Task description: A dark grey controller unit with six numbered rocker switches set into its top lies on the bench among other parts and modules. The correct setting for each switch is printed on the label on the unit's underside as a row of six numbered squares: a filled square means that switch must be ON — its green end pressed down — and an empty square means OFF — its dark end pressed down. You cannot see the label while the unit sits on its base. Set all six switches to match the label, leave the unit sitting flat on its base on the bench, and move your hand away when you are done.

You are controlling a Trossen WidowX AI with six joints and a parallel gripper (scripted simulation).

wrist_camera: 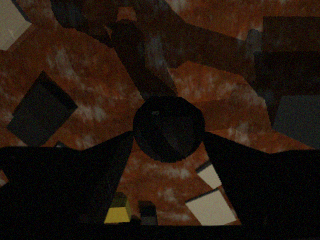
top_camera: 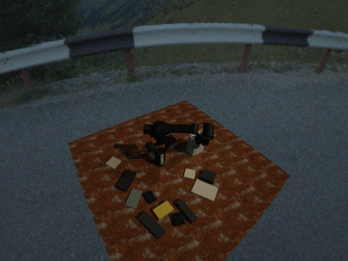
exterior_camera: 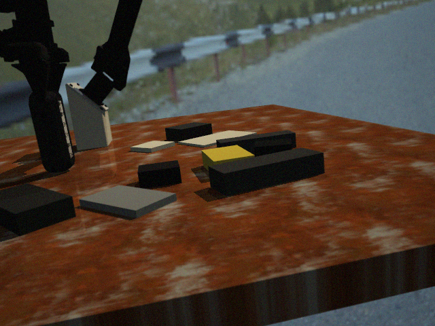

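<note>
The cream tile is 17 cm to the left of my gripper tip, 14 cm behind it and 13 cm below it. From my gripper tip the other things lie so: cream plate 32 cm to the left, 16 cm behind, 13 cm below; then grey plate 27 cm ahead, 16 cm to the left, 13 cm below; then yellow block 31 cm to the left, 15 cm ahead, 12 cm below.
</note>
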